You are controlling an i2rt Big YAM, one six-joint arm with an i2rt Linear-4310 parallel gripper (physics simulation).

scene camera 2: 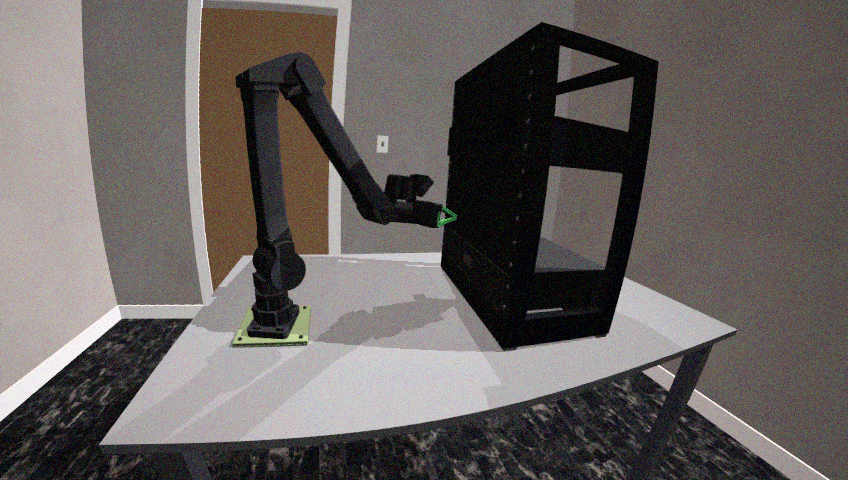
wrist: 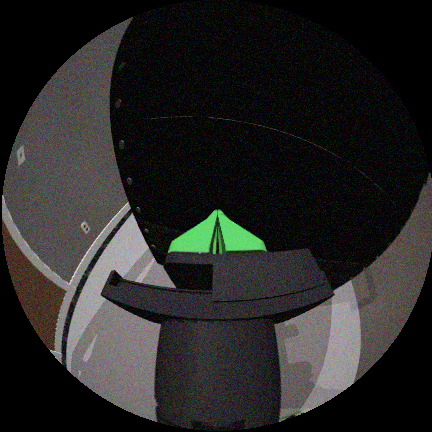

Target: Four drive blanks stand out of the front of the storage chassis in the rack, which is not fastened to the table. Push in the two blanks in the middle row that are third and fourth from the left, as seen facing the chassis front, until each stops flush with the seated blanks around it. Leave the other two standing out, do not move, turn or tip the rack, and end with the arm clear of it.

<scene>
black rack: scene camera 2; wrist
same spot on black rack: (wrist: 290, 193) = (scene camera 2: 464, 206)
</scene>
